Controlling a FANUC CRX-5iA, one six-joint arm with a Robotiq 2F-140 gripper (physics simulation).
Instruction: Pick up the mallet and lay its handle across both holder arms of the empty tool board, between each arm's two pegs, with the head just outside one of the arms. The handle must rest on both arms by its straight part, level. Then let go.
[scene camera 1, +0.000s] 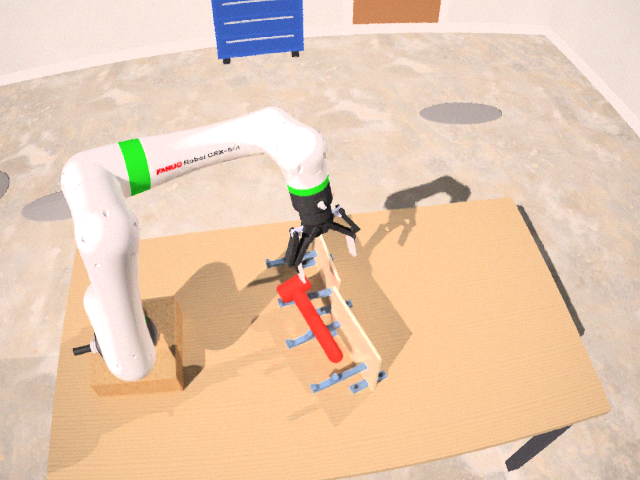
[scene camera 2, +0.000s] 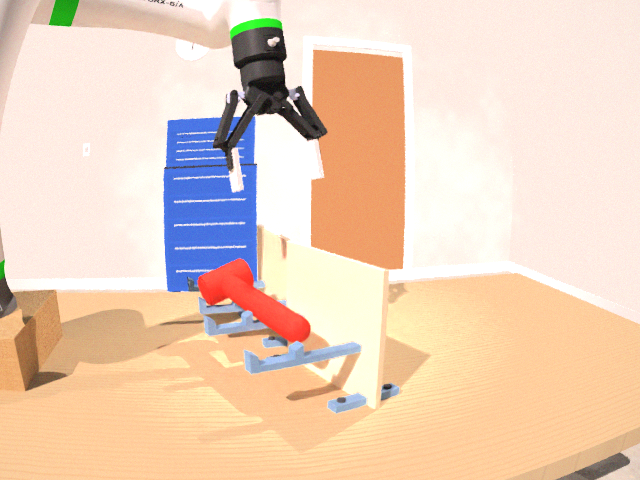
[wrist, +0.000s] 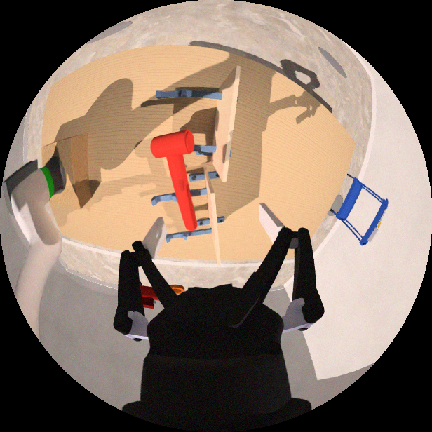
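The red mallet (scene camera 1: 313, 316) (scene camera 2: 258, 299) (wrist: 180, 182) lies in front of two upright boards, the near board (scene camera 1: 356, 335) (scene camera 2: 336, 310) (wrist: 213, 225) and the far board (scene camera 1: 327, 263) (scene camera 2: 271, 263) (wrist: 227, 125). Its head is over the far board's nearer arm (scene camera 1: 320, 294) (scene camera 2: 214, 308) (wrist: 205, 149). Its handle crosses the near board's farther arm (scene camera 1: 297, 342) (scene camera 2: 222, 328) (wrist: 161, 199) and ends close to the nearest arm (scene camera 1: 325, 383) (scene camera 2: 276, 362) (wrist: 175, 236); contacts are unclear. My gripper (scene camera 1: 327, 260) (scene camera 2: 277, 181) (wrist: 210, 218) is open and empty, above the boards, apart from the mallet.
The far board's far arm (scene camera 1: 276, 262) (wrist: 170, 94) shows beyond the mallet head. Blue feet (scene camera 1: 358, 386) (scene camera 2: 347, 402) stand under the boards. The robot's wooden base block (scene camera 1: 165, 330) (scene camera 2: 41, 320) (wrist: 80, 167) is on the left of the table (scene camera 1: 465, 310).
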